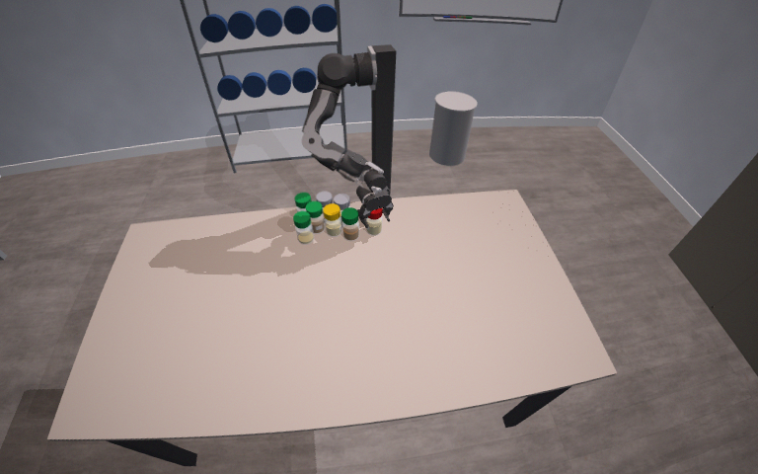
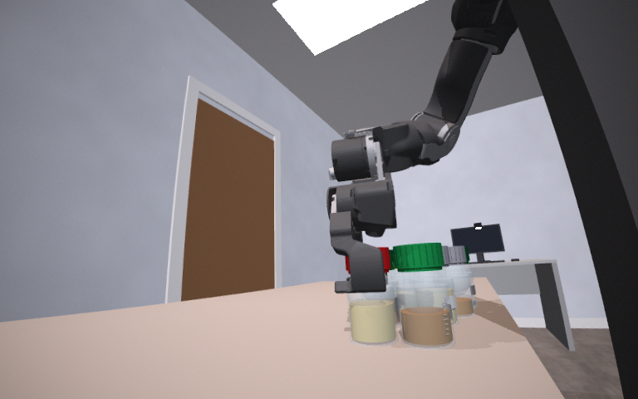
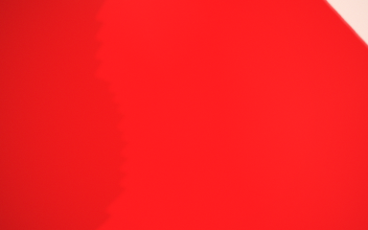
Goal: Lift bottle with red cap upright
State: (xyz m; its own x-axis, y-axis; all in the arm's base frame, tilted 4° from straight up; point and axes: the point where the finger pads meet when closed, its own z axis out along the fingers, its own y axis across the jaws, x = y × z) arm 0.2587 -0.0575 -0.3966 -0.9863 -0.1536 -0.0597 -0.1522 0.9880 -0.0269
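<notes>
Right now my hand is 30 mm past the yellow-capped bottle, 140 mm to the left of it and 10 mm above it.
</notes>
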